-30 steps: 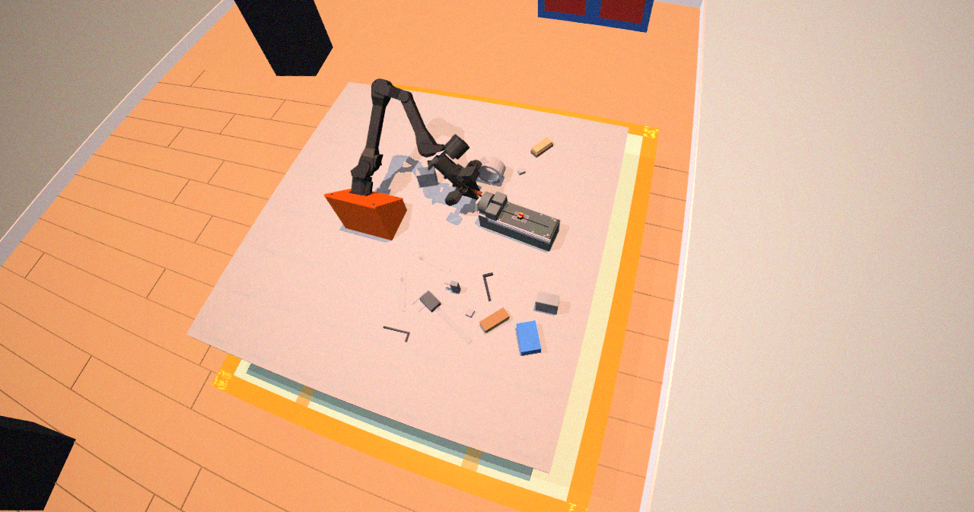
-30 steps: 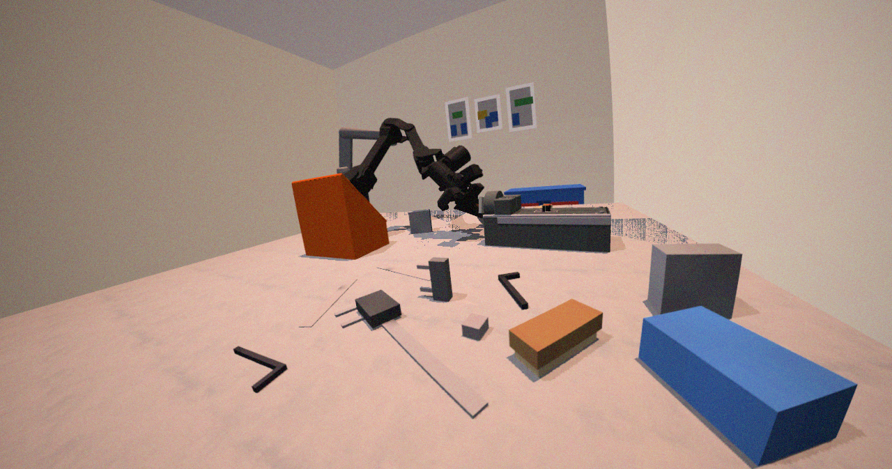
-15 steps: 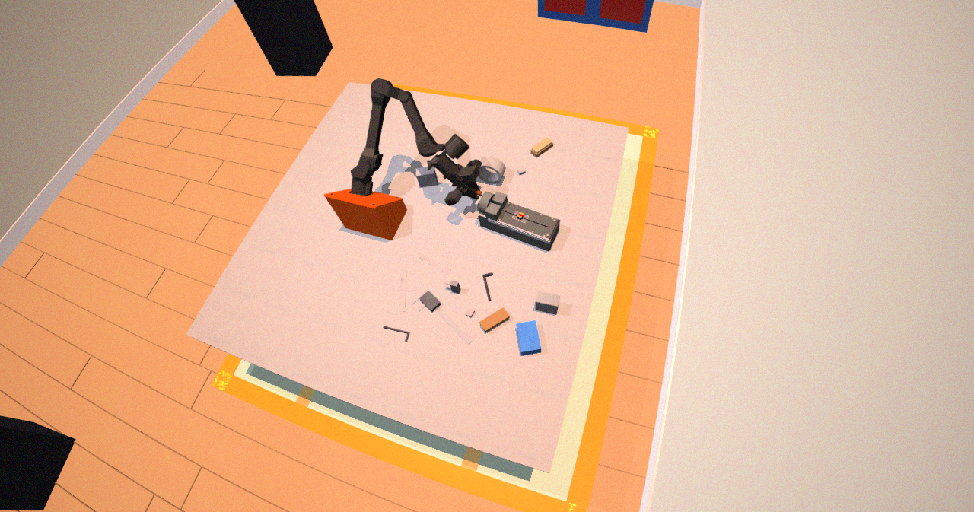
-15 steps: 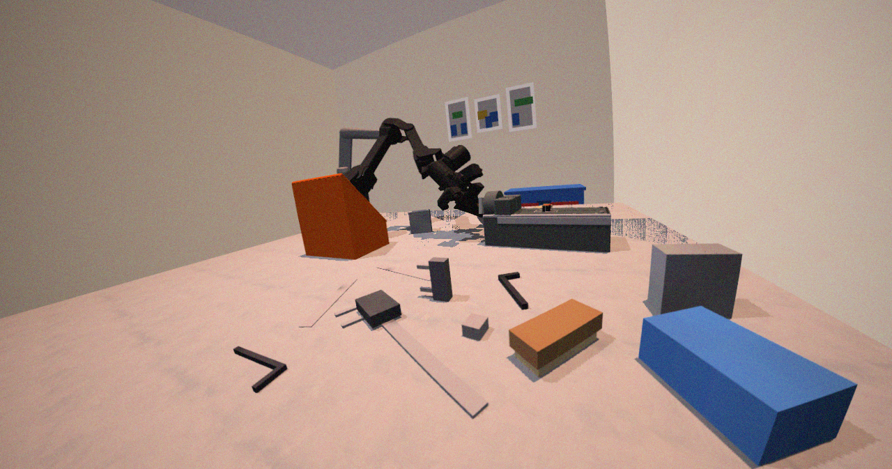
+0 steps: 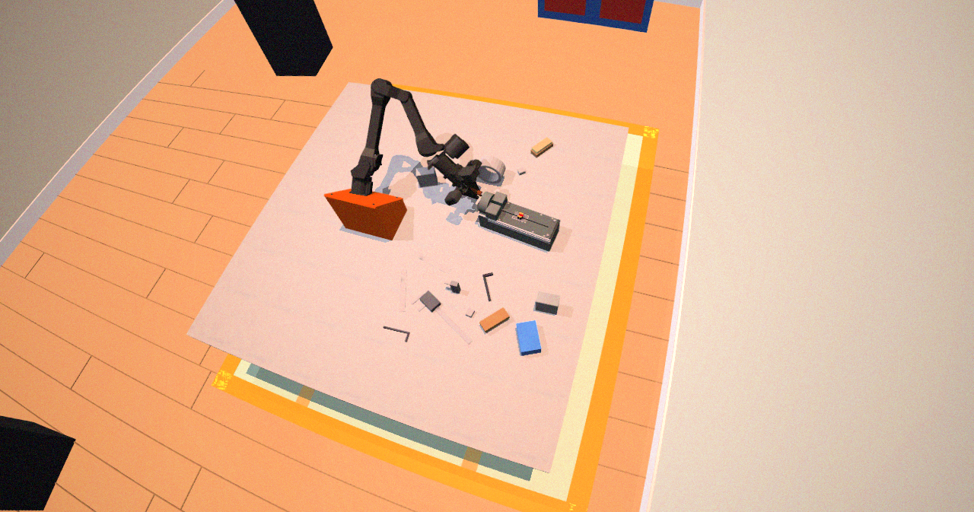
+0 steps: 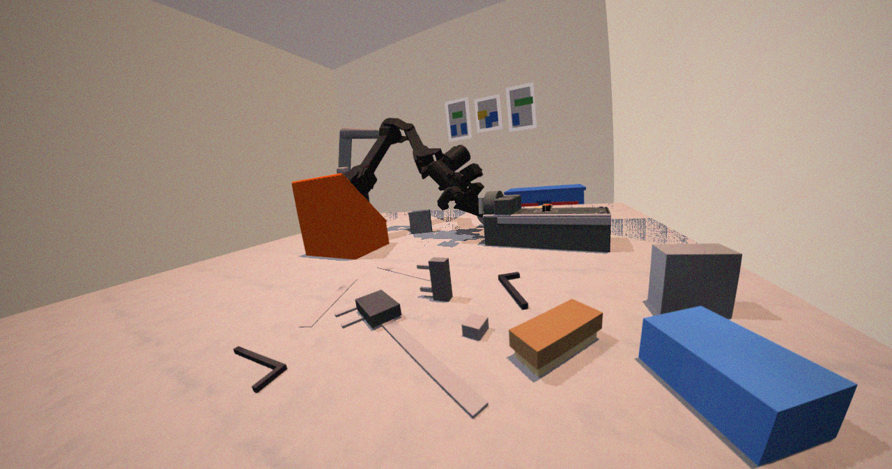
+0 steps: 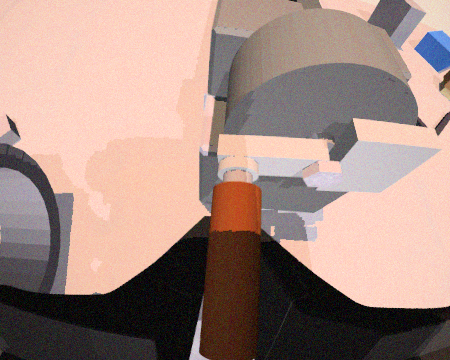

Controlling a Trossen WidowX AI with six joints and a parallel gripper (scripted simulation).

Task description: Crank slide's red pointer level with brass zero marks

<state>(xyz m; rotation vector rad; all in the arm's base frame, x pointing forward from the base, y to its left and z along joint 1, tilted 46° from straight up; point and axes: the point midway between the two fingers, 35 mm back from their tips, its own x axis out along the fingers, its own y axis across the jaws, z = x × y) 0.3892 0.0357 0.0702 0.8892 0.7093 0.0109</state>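
Now: the crank handle 20 mm behind my gripper tip and 30 mm above it. Also, from my gripper tip: red pointer 150 mm ahead, 70 mm to the right, 20 mm above; blue block 230 mm ahead, 460 mm to the right, 40 mm below.
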